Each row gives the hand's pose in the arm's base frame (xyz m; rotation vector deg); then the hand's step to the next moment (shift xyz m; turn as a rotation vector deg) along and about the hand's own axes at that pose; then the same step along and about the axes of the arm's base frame.
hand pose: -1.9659 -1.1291 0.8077 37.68 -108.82 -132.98
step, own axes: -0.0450 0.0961 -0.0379 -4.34 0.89 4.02
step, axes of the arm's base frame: 0.0344 -0.0429 0.0983 2.27 4.87 2.64
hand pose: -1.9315 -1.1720 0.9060 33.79 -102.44 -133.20
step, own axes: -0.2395 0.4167 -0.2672 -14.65 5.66 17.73
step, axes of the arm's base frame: 0.2744 -0.2710 0.3920 5.70 19.41 12.31
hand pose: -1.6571 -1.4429 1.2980 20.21 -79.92 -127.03
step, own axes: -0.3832 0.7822 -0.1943 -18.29 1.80 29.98
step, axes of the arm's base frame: 0.6239 -0.2225 0.5981 2.07 32.13 14.14
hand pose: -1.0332 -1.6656 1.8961 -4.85 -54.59 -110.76
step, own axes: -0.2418 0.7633 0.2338 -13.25 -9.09 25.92
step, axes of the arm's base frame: 0.6504 0.1346 0.5046 -7.86 28.60 7.11
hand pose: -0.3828 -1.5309 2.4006 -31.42 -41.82 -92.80
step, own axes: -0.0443 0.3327 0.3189 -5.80 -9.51 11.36
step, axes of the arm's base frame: 0.3202 0.2319 0.2409 -8.88 13.01 2.26
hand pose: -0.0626 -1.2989 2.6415 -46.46 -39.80 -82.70
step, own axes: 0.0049 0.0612 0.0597 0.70 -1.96 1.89
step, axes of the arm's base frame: 0.0652 0.0438 0.0342 -1.81 1.23 1.77
